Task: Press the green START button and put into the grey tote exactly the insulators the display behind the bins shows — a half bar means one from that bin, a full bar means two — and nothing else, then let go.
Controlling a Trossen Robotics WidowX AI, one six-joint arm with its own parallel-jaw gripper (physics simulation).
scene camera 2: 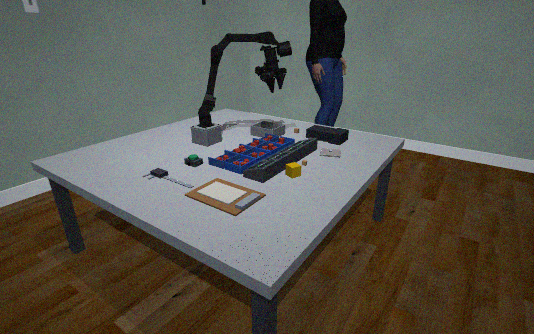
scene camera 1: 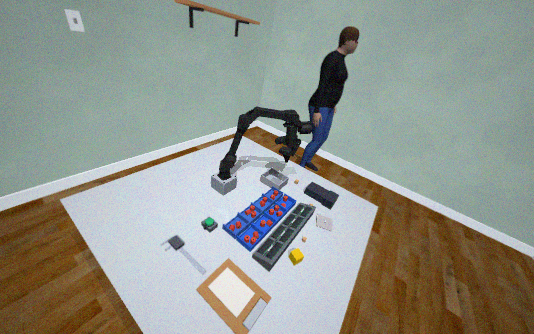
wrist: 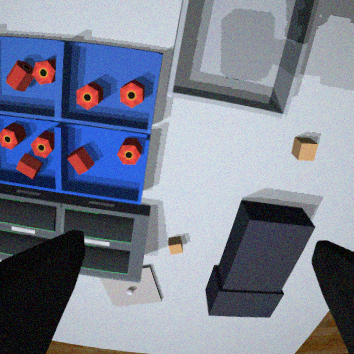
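Observation:
My gripper [scene camera 1: 286, 150] [scene camera 2: 276, 82] [wrist: 201, 248] is open and empty, high above the far part of the table. The grey tote [scene camera 1: 274, 178] [scene camera 2: 267, 129] [wrist: 227, 95] stands near the arm's base; no insulator shows in the part of it seen in the wrist view. Red insulators [wrist: 131, 95] [wrist: 81, 160] lie in the blue bins [scene camera 1: 250, 241] [scene camera 2: 227, 166] [wrist: 107, 187], two or three in each compartment that the wrist view shows. The dark display [scene camera 1: 270, 261] [scene camera 2: 256, 175] [wrist: 137, 250] lies along the bins; its windows have thin green outlines and some pale bars. The green START button [scene camera 1: 209, 221] [scene camera 2: 193, 157] is left of the bins.
A black block [scene camera 1: 321, 194] [scene camera 2: 327, 134] [wrist: 267, 250] lies beyond the display. Small wooden cubes [scene camera 1: 296, 181] [wrist: 305, 148], a pale plate [scene camera 1: 324, 222] [wrist: 132, 292], a yellow cube [scene camera 1: 296, 256] [scene camera 2: 293, 170], a caliper [scene camera 1: 192, 261] and a clipboard [scene camera 1: 212, 286] [scene camera 2: 215, 203] are on the table. A person [scene camera 1: 330, 85] stands behind.

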